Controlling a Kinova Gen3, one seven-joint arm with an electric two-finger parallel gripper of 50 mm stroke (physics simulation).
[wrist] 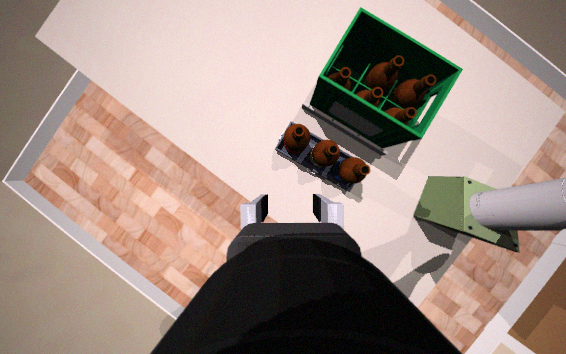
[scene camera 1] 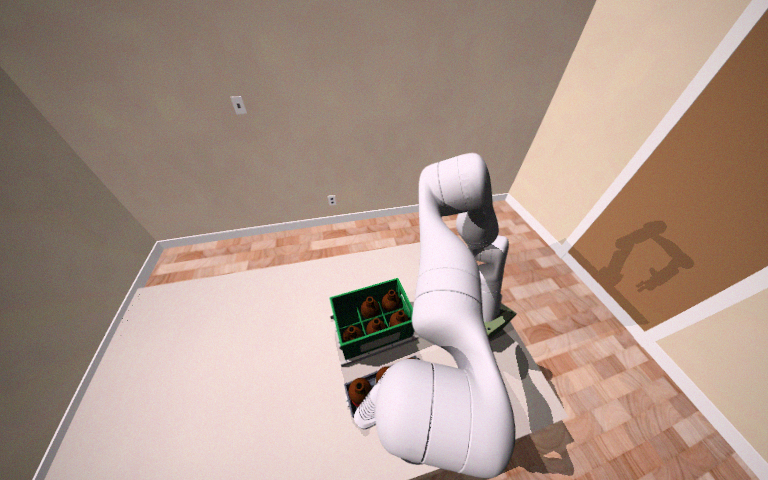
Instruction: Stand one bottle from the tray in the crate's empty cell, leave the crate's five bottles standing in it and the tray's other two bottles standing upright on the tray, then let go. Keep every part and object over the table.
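Frame: origin at the arm's base, x ahead, y left, z up, level; millimetres.
Where they show: gripper, between the fingertips: (wrist: 290, 203); arm's base, origin of its link: (wrist: 485, 210) (scene camera 1: 483, 312).
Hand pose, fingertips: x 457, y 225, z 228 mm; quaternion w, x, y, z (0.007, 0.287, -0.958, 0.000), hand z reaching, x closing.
Note:
Each offset is from my fingertips to the top centre of the thing. "spot": to the spot under its first point. Level surfaces: height alone.
The green crate {dy -350, dx -55, dz -189 mm} (scene camera 1: 355, 346) (wrist: 395, 134) holds five brown bottles upright in its cells. Its empty cell {spot: dy -433, dx +42, dz -316 mm} (scene camera 1: 344, 311) (wrist: 356, 45) is the back left corner one in the scene view and the upper left one in the wrist view. The dark tray {spot: dy -81, dx -46, dz -348 mm} (wrist: 312, 171) holds three upright brown bottles: a left one {dy -129, dx +51, dz -204 mm} (scene camera 1: 359, 390) (wrist: 297, 138), a middle one {dy -136, dx -41, dz -204 mm} (wrist: 325, 152) and a right one {dy -136, dx -130, dz -204 mm} (wrist: 354, 170). The arm hides much of the tray in the scene view. My gripper (wrist: 290, 203) is open and empty, well above the table; in the wrist view its fingertips appear below the tray. The arm hides it in the scene view.
A low grey bar {spot: dy -246, dx -63, dz -339 mm} (wrist: 345, 130) runs along the crate's side, between crate and tray. The arm's green base (scene camera 1: 501, 322) (wrist: 442, 197) stands to the right of both. The pale table {dz -364 mm} (scene camera 1: 226, 362) (wrist: 200, 85) has its edge beyond the tray, with wooden floor past it.

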